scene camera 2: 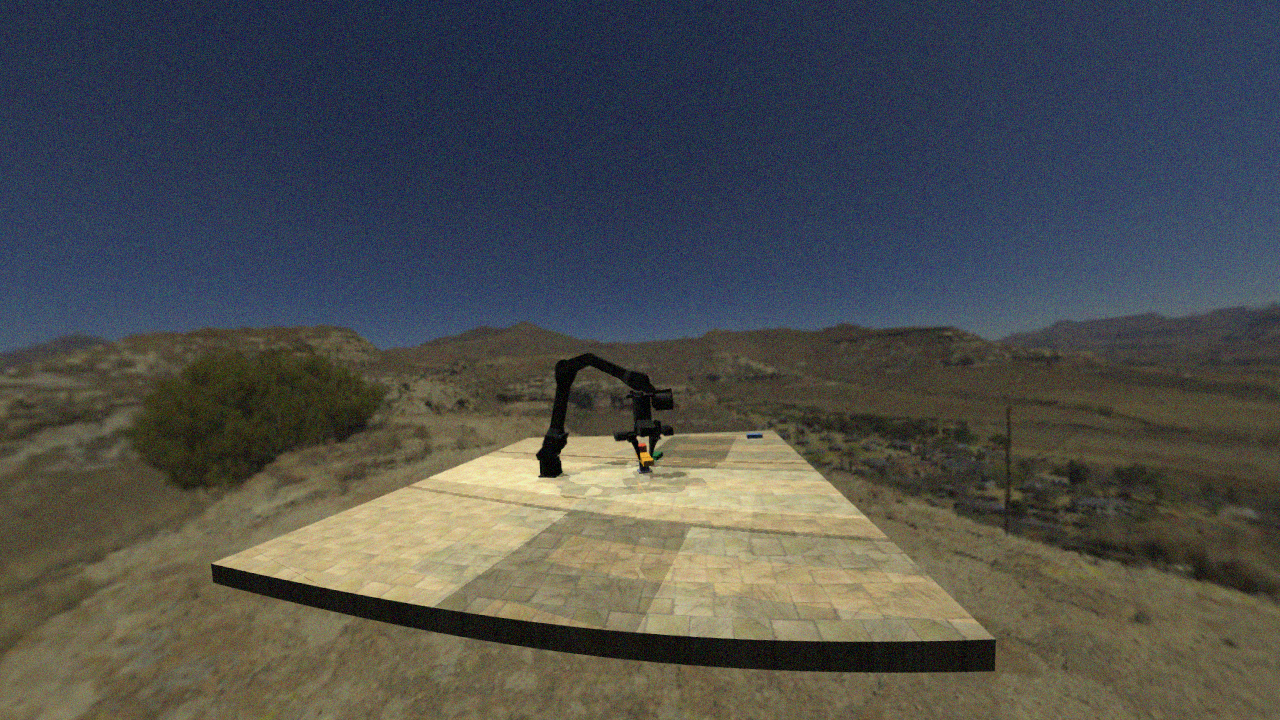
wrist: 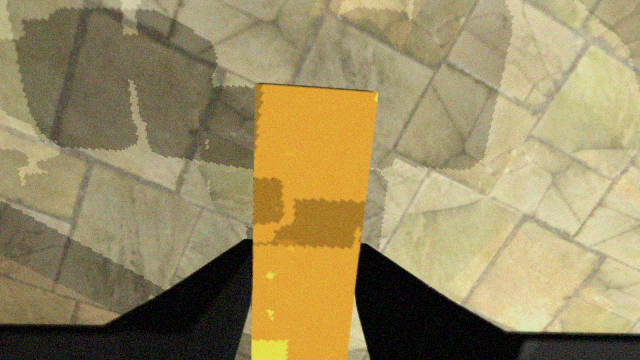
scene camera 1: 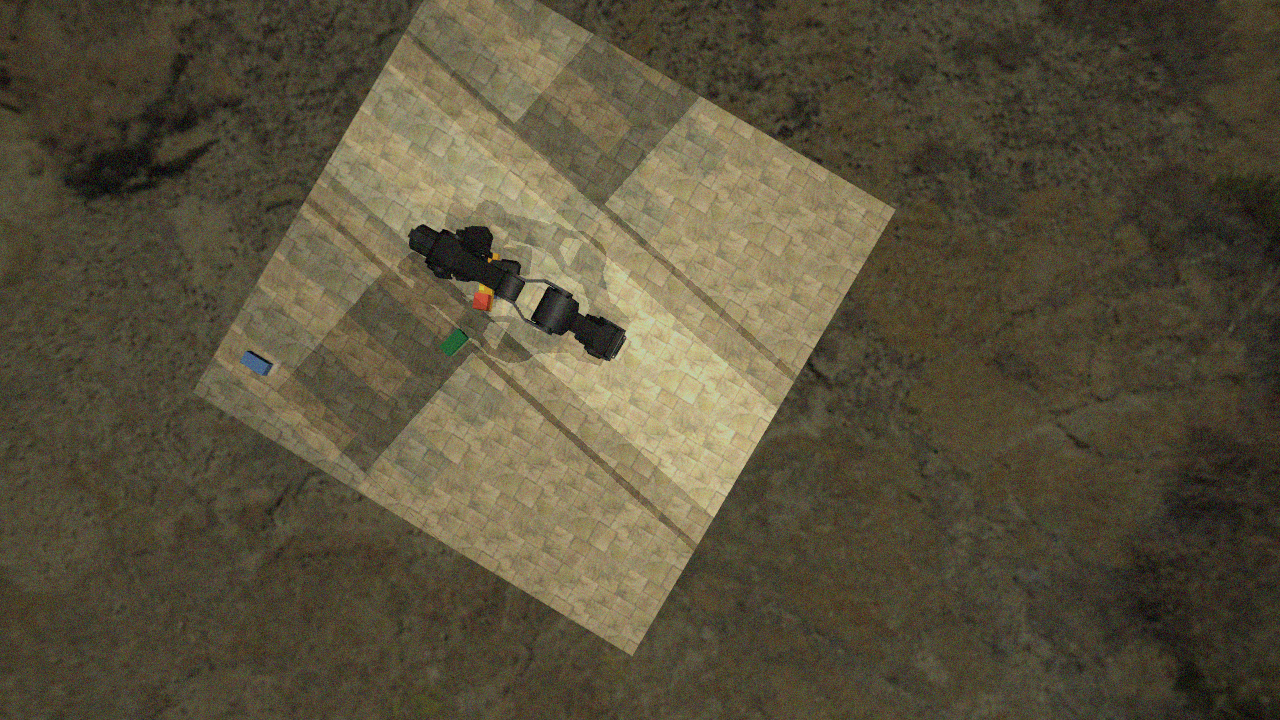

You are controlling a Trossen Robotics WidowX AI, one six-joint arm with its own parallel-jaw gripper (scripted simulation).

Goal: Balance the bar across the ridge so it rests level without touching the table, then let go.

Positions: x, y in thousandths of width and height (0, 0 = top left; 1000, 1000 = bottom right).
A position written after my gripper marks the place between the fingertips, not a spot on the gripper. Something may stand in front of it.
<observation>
In view: my gripper (scene camera 1: 382, 384) and an orange bar (wrist: 488, 404).
My gripper shows as well in scene camera 2 (scene camera 2: 504, 638) and in the wrist view (wrist: 477, 704).
</observation>
